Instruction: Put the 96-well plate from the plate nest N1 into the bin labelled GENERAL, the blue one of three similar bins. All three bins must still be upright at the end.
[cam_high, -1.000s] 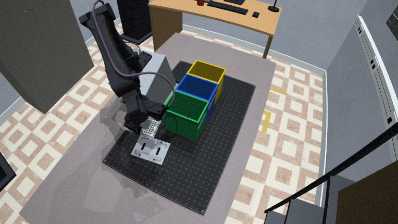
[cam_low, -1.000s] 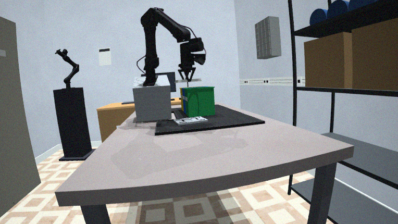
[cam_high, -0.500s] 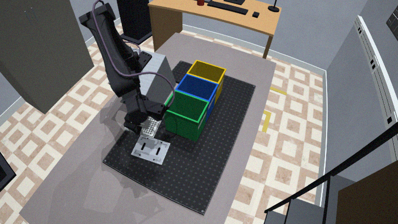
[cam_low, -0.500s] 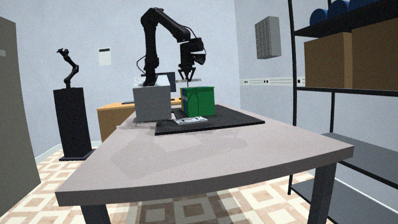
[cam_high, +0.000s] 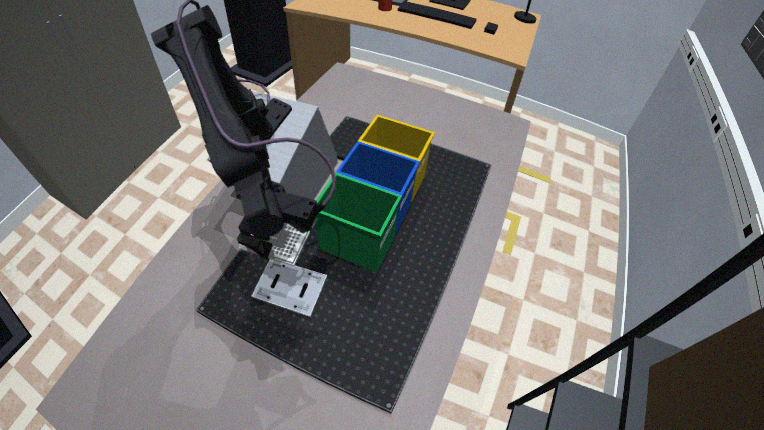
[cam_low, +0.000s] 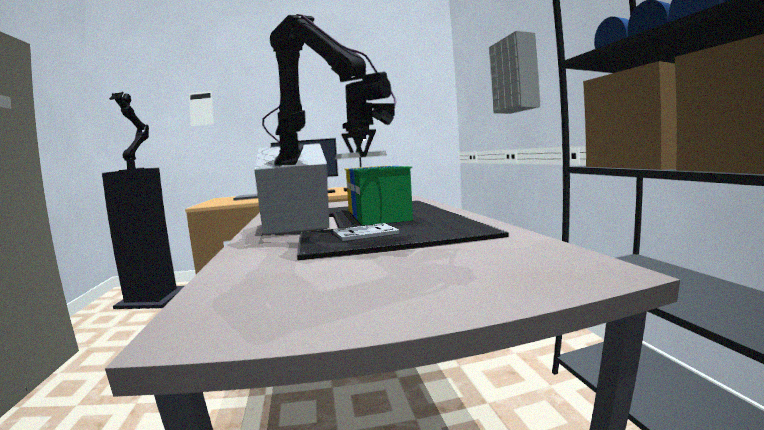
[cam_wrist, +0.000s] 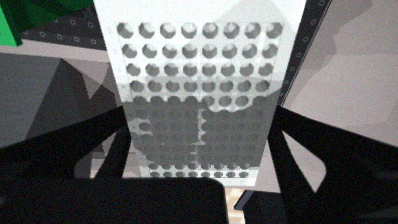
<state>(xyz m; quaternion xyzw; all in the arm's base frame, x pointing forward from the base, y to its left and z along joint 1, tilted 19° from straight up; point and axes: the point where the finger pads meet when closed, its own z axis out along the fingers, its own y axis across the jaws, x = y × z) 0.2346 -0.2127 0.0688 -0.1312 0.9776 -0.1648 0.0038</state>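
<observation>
Right now the blue bin is 60 mm ahead of my hand, 340 mm to the left of it and 140 mm below it. Also, from my hand: white 96-well plate: right at my hand; then plate nest N1: 220 mm below; then green bin: 70 mm ahead, 210 mm to the left, 140 mm below.
</observation>
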